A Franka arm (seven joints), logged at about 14 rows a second.
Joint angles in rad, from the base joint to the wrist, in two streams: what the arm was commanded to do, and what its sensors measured. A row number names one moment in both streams.
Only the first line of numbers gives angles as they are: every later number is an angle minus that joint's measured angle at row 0.
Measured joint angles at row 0:
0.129 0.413 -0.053 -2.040 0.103 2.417 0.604
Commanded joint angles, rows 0 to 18:
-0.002 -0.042 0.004 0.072 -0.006 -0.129 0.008
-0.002 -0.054 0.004 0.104 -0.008 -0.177 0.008
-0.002 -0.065 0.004 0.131 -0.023 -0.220 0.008
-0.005 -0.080 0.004 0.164 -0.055 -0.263 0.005
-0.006 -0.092 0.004 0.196 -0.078 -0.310 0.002
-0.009 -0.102 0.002 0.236 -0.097 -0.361 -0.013
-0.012 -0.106 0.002 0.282 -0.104 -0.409 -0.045
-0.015 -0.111 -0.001 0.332 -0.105 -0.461 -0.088
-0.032 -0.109 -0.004 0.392 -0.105 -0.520 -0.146
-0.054 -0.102 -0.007 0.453 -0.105 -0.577 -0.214
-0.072 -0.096 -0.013 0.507 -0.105 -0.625 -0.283
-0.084 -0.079 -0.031 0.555 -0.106 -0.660 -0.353
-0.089 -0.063 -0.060 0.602 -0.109 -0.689 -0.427
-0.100 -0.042 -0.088 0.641 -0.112 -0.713 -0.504
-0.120 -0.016 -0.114 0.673 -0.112 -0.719 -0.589
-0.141 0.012 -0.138 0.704 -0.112 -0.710 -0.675
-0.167 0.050 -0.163 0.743 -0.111 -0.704 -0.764
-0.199 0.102 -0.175 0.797 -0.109 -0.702 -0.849
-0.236 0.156 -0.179 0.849 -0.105 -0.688 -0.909
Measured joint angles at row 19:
-0.172 0.019 -0.174 0.683 -0.107 -0.674 -0.772
